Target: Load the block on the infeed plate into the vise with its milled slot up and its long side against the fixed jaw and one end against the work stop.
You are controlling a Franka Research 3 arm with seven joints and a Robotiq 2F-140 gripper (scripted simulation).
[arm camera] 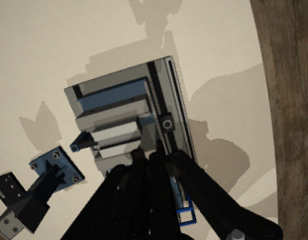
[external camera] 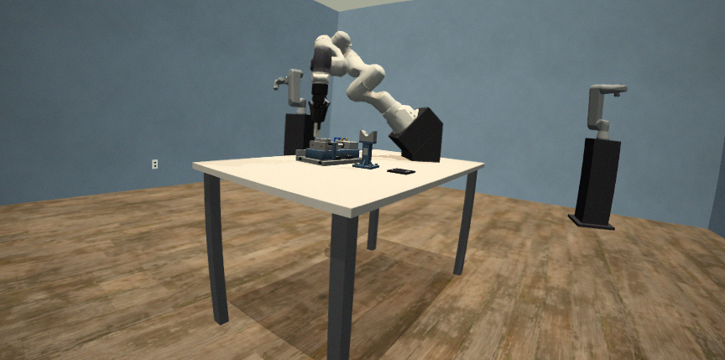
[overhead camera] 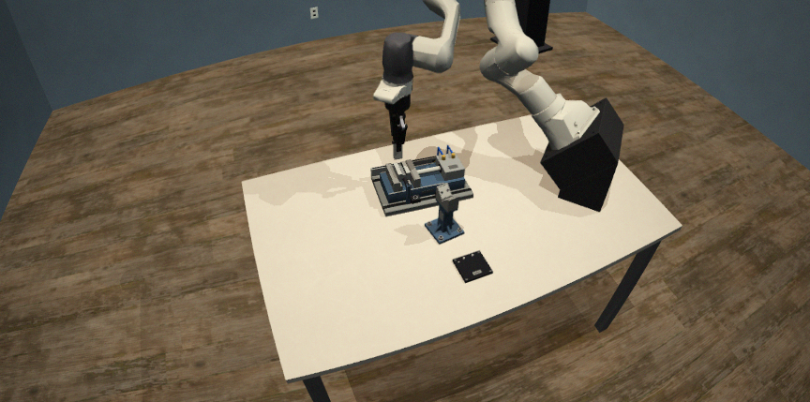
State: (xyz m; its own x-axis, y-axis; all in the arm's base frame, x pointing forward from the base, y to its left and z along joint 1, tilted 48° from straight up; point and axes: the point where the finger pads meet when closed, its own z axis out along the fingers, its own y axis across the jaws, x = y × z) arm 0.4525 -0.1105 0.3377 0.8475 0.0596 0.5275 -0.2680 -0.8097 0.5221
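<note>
Right now the part is 1 cm ahead of my hand, 4 cm to the left of it and 5 cm below it. Round my hand: black infeed plate 2 cm ahead, 42 cm to the left, 14 cm below; then vise 5 cm behind, 7 cm to the left, 11 cm below; then air cylinder 14 cm behind, 10 cm to the left, 7 cm below.
</note>
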